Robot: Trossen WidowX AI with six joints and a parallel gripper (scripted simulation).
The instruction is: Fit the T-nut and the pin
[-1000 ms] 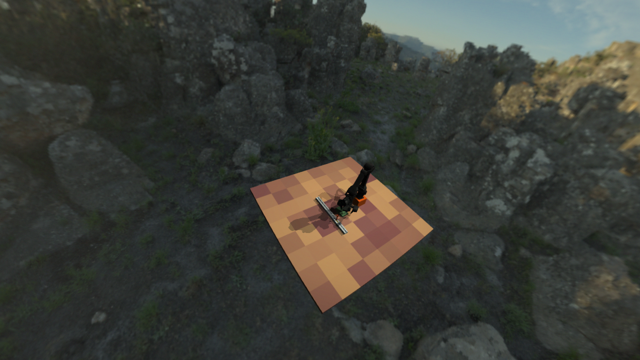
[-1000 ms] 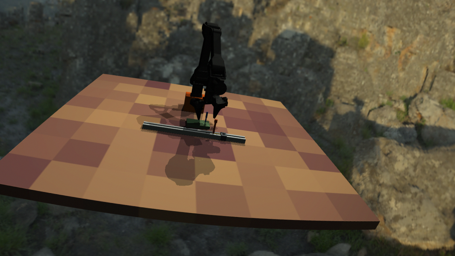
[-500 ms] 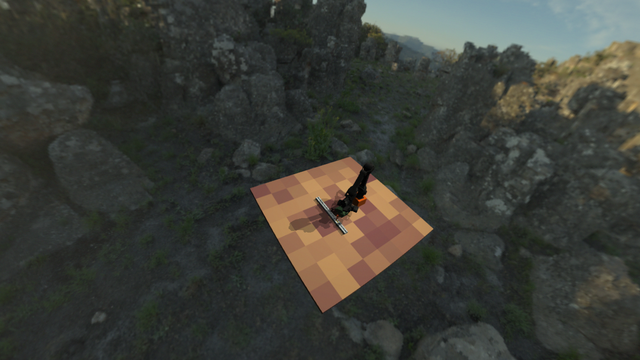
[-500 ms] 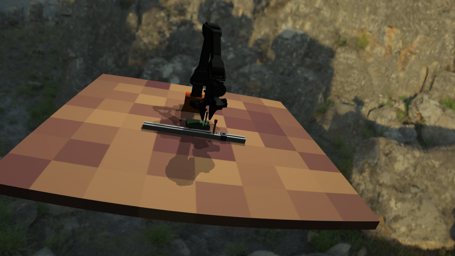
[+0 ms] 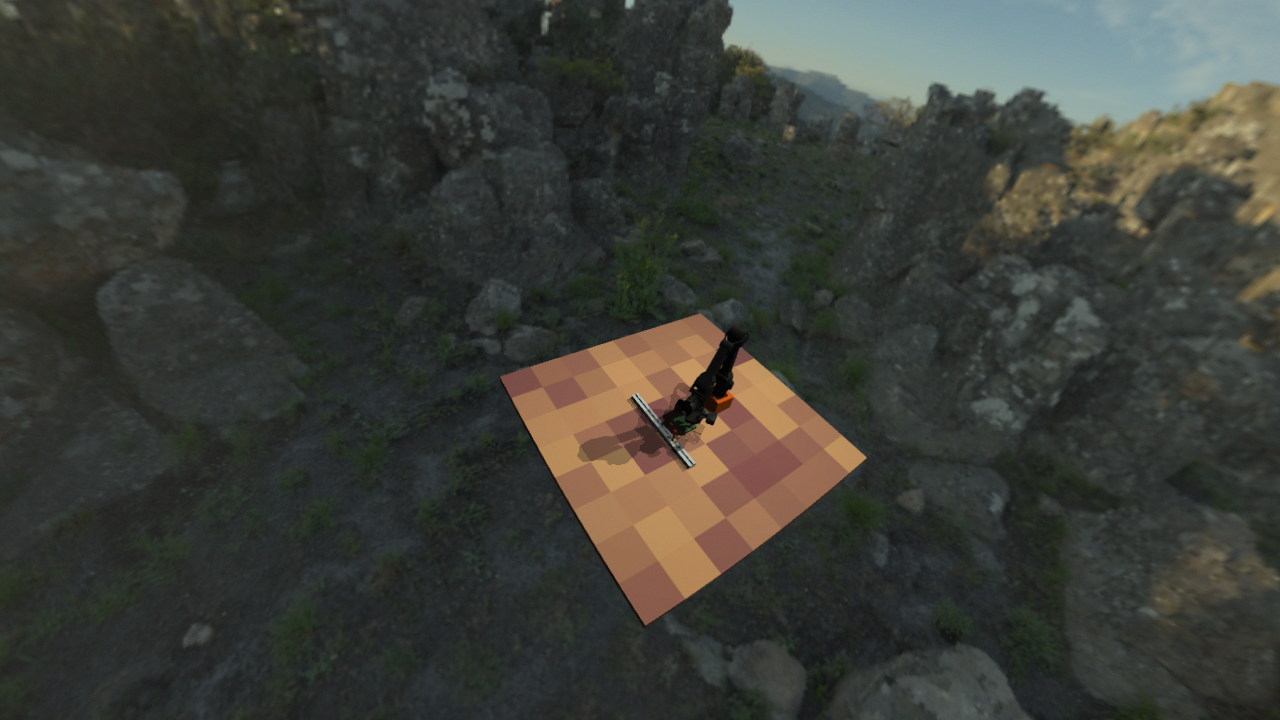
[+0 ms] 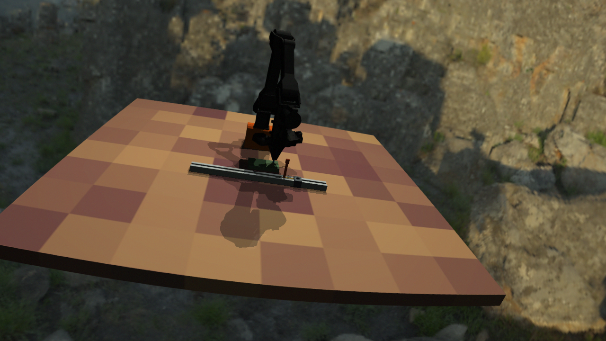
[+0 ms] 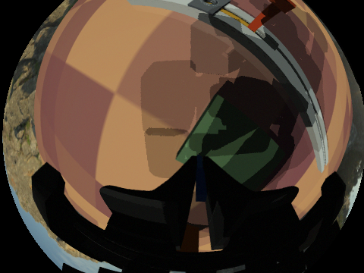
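The green tray lies 2 cm to the right of my gripper tip, 2 cm below it and 1 cm ahead of it. Also, from my gripper tip: brass T-nut (13 cm ahead, 6 cm to the left, 2 cm above); then blue pin (right at my gripper tip).
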